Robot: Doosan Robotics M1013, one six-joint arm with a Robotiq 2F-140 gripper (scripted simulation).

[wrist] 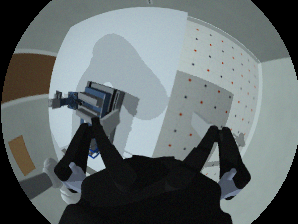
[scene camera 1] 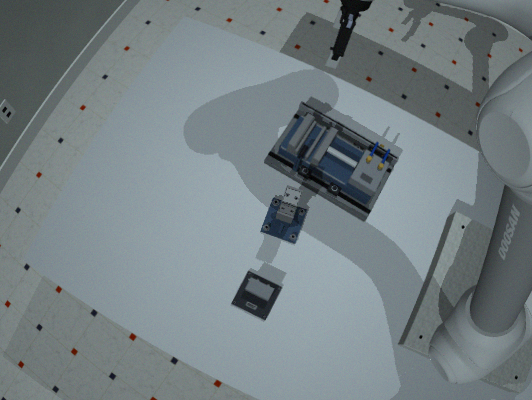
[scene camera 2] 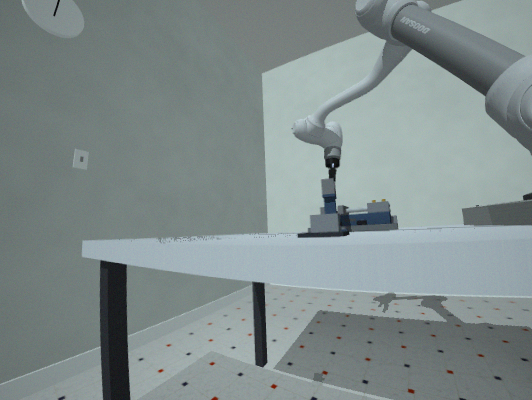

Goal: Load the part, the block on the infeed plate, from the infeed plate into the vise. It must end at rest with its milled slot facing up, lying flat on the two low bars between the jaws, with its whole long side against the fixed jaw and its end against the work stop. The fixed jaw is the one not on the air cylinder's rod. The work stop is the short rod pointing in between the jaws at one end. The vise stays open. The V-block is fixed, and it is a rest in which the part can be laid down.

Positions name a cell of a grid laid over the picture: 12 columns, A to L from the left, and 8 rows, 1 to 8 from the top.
Note:
I see my gripper (wrist: G5) and an air cylinder (scene camera 1: I4).

